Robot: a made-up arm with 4 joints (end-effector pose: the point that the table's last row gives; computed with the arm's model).
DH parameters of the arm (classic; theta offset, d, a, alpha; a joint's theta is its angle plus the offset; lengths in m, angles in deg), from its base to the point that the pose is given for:
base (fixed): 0 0.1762 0 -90
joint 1: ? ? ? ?
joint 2: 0 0.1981 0.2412 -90
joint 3: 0 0.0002 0.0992 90
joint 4: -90 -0.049 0.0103 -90
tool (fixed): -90 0.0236 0 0
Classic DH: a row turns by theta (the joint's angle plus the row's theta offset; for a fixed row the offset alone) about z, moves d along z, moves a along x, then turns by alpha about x.
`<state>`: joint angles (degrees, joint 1 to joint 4).
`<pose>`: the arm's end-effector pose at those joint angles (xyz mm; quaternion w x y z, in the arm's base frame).
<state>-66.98 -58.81 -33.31 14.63</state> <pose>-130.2 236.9 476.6 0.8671 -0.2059 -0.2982 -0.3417</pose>
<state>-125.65 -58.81 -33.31 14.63</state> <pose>-324.3 236.9 221.2 0.6098 -0.0121 -0.6848 -0.3988</pose>
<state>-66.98 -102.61 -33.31 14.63</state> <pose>122.4 279.0 369.3 0.6572 -0.4199 -0.2559 -0.5712</pose>
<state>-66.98 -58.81 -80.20 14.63</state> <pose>-66.9 184.3 544.2 0.8760 -0.0274 0.0395 -0.4799</pose>
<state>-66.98 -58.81 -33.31 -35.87</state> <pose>-113.6 237.5 462.2 0.6964 -0.5561 -0.1240 -0.4363</pose>
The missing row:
joint 1: -90 -0.0835 0.0478 -90
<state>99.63 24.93 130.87 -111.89</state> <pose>161.5 -131.1 -22.6 0.4503 -0.8307 0.0145 -0.3271</pose>
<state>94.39 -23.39 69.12 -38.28</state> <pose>248.0 30.5 80.3 0.8932 -0.3408 0.1366 0.2597</pose>
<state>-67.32 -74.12 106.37 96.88</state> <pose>-65.3 67.6 322.3 0.4541 -0.3439 -0.3779 0.7298</pose>
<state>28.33 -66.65 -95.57 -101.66</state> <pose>319.1 183.5 163.6 0.1065 0.5936 -0.7016 -0.3796</pose>
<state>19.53 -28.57 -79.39 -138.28</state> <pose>351.2 68.3 380.9 0.0245 -0.6647 0.3773 0.6443</pose>
